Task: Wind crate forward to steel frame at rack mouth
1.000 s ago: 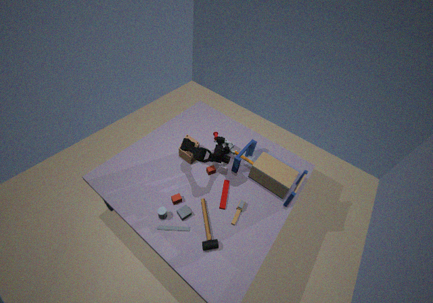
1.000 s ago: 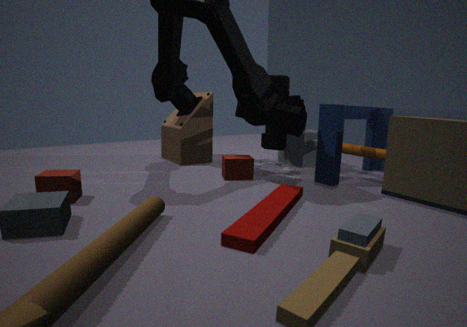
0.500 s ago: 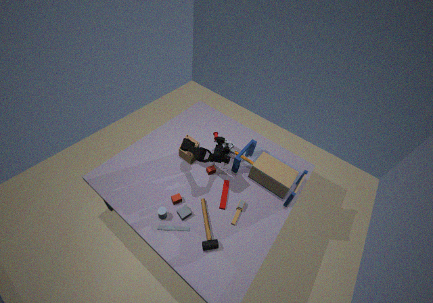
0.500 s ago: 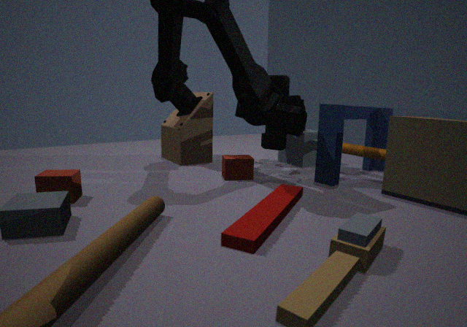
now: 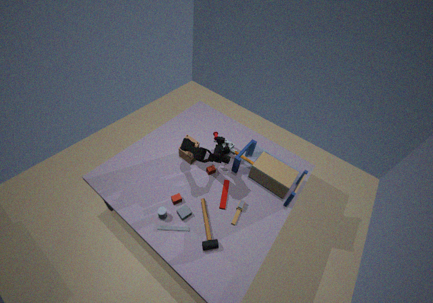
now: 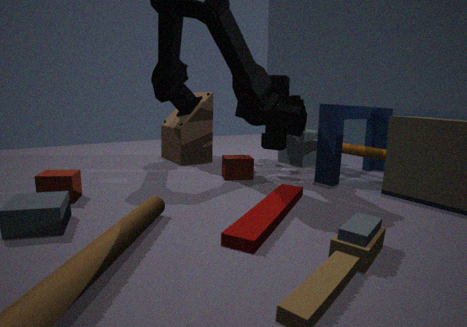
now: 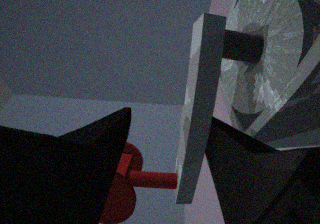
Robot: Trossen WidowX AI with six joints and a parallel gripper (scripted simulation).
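Now: gripper tip 1 cm past the winch handle, 1 cm to the left of it and 1 cm above it. Also, from my gripper tip: red knob 4 cm behind, 3 cm to the right, 2 cm above; blue front frame 21 cm ahead, 3 cm below; grey winch 3 cm ahead, 1 cm to the left, 10 cm below.
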